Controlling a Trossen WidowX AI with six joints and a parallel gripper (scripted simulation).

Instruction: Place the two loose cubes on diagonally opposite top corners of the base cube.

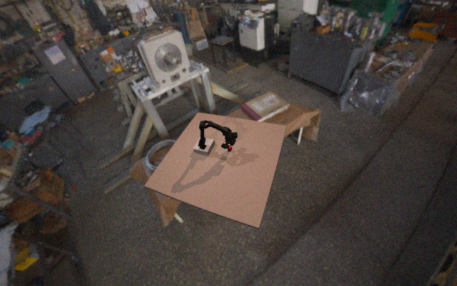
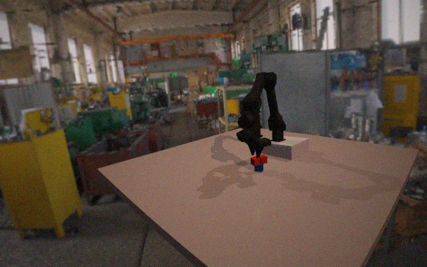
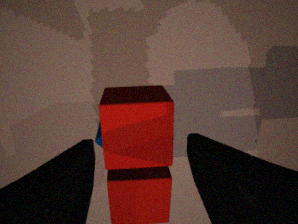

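Now: the blue cube 2 cm behind my gripper tip, 1 cm to the left of it and 6 cm below it.
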